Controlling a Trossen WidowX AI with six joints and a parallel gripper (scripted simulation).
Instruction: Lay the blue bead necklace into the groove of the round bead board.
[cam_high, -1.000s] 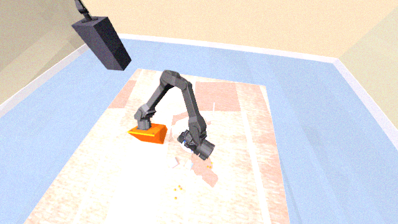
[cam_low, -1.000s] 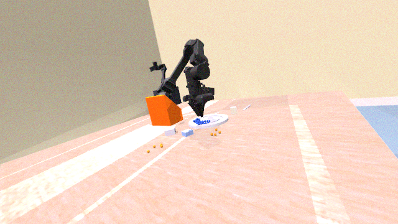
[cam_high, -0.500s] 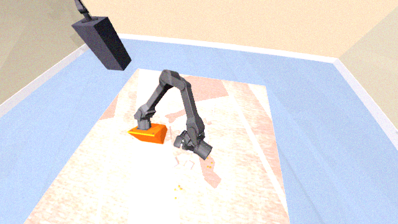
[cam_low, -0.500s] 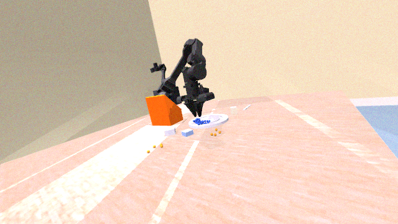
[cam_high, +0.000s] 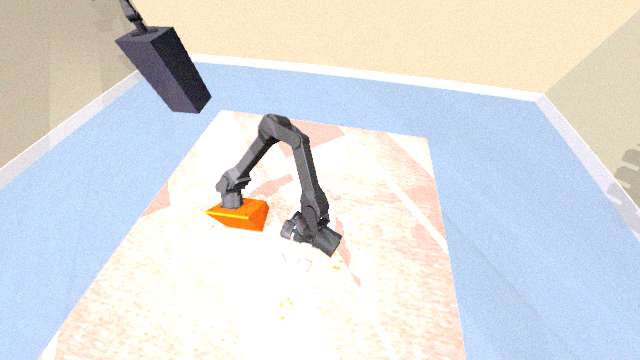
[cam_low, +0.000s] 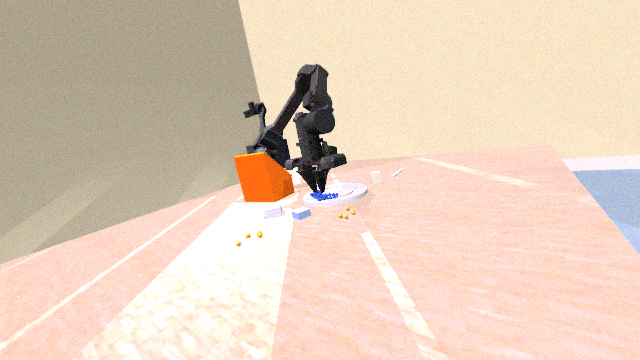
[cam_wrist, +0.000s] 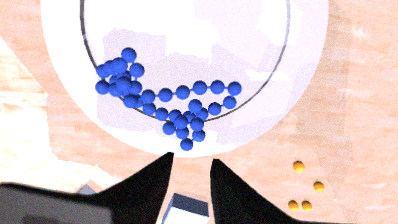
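The round white bead board is 9 cm to the left of my gripper tip and 3 cm below it. Also, from my gripper tip: white block 11 cm behind, 8 cm to the right, 3 cm below; then light blue cube 8 cm to the right, 3 cm below, 1 cm behind; then beige cube 22 cm to the left, 8 cm ahead, 2 cm below.
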